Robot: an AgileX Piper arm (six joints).
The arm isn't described. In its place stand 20 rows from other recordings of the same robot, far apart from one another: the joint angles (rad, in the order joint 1, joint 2, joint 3, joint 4, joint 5, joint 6), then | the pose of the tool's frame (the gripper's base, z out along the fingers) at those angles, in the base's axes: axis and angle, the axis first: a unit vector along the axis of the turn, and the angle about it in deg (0 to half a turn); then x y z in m.
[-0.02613 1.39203 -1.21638 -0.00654 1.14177 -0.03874] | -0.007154 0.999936 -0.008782 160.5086 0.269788 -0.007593 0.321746
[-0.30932 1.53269 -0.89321 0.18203 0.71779 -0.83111] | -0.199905 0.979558 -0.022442 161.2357 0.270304 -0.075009 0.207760
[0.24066 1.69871 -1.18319 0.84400 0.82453 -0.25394] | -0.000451 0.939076 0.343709 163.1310 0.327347 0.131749 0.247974
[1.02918 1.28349 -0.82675 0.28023 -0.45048 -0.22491] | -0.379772 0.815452 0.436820 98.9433 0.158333 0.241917 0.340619
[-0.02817 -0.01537 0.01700 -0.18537 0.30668 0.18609] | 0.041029 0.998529 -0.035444 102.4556 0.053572 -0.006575 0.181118
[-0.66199 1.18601 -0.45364 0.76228 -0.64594 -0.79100] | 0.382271 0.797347 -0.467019 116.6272 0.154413 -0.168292 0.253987
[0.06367 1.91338 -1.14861 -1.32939 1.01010 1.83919] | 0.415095 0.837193 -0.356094 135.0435 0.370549 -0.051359 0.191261
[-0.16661 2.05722 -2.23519 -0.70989 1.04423 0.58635] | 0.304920 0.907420 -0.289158 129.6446 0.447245 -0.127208 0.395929
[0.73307 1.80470 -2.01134 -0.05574 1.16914 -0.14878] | -0.426988 0.901073 0.075824 140.9484 0.296602 0.260799 0.412690
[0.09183 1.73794 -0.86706 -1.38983 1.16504 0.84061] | -0.058354 0.838420 -0.541892 167.4233 0.299318 -0.055030 0.197598
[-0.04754 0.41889 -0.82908 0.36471 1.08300 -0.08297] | -0.018442 0.985052 0.171270 123.1630 0.042229 0.026695 0.366456
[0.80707 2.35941 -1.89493 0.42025 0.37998 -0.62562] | -0.515706 0.833994 0.196219 136.3256 0.360744 0.396639 0.162935
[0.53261 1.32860 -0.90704 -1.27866 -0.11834 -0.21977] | -0.835834 0.472433 -0.279620 113.7960 0.253404 0.161306 0.318170
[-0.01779 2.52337 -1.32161 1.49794 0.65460 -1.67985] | -0.152085 0.942014 0.299130 154.4025 0.411826 0.047939 -0.026791
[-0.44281 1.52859 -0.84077 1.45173 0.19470 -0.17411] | 0.694250 0.661622 0.283324 135.2967 0.295208 -0.120646 0.231022
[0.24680 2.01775 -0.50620 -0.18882 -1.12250 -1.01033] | -0.652525 0.726156 -0.216582 111.3204 0.287796 0.088380 0.088847
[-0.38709 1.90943 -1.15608 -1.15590 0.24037 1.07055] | 0.197789 0.959521 -0.200495 138.2295 0.367602 -0.171265 0.177383
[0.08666 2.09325 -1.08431 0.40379 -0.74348 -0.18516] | 0.124031 0.990923 -0.051846 102.3262 0.429558 0.013027 0.142857
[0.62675 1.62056 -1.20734 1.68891 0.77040 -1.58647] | -0.441495 0.715539 0.541375 129.0319 0.255845 0.262971 0.329809
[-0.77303 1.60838 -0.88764 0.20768 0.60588 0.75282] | 0.741747 0.666848 0.071591 161.0327 0.218314 -0.198052 0.187874
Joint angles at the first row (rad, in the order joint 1, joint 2, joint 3, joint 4, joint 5, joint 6):
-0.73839, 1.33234, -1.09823, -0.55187, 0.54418, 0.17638
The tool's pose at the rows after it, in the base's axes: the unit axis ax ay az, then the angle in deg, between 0 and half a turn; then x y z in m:
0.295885 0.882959 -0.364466 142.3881 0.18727 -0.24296 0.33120
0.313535 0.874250 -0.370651 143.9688 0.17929 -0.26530 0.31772
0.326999 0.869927 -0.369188 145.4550 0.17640 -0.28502 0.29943
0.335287 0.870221 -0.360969 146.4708 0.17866 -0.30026 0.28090
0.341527 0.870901 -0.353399 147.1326 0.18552 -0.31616 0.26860
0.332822 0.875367 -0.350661 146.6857 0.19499 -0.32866 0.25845
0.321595 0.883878 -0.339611 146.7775 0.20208 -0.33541 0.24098
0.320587 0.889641 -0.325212 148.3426 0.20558 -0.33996 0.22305
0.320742 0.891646 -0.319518 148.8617 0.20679 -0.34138 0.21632
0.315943 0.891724 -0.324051 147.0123 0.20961 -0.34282 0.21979
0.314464 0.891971 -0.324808 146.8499 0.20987 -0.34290 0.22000
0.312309 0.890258 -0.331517 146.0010 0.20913 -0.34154 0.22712
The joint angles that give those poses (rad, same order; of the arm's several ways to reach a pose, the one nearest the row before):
-0.84059, 1.37603, -1.09824, -0.56170, 0.48359, 0.18333
-0.91035, 1.42975, -1.09822, -0.58483, 0.43484, 0.19696
-0.95648, 1.49616, -1.09826, -0.62487, 0.38793, 0.23763
-0.97945, 1.56382, -1.10468, -0.65646, 0.35042, 0.27799
-0.98969, 1.63672, -1.14649, -0.66163, 0.33703, 0.29269
-0.99107, 1.69918, -1.18353, -0.66950, 0.30407, 0.29177
-0.99109, 1.75269, -1.18705, -0.67142, 0.26205, 0.28452
-0.99108, 1.79992, -1.18814, -0.67048, 0.25443, 0.28453
-0.99107, 1.81719, -1.18811, -0.66873, 0.25083, 0.28464
-0.99107, 1.81720, -1.19511, -0.66967, 0.22190, 0.28456
-0.99107, 1.81719, -1.19511, -0.67176, 0.21818, 0.28454
-0.99107, 1.79994, -1.19508, -0.67563, 0.21484, 0.28463

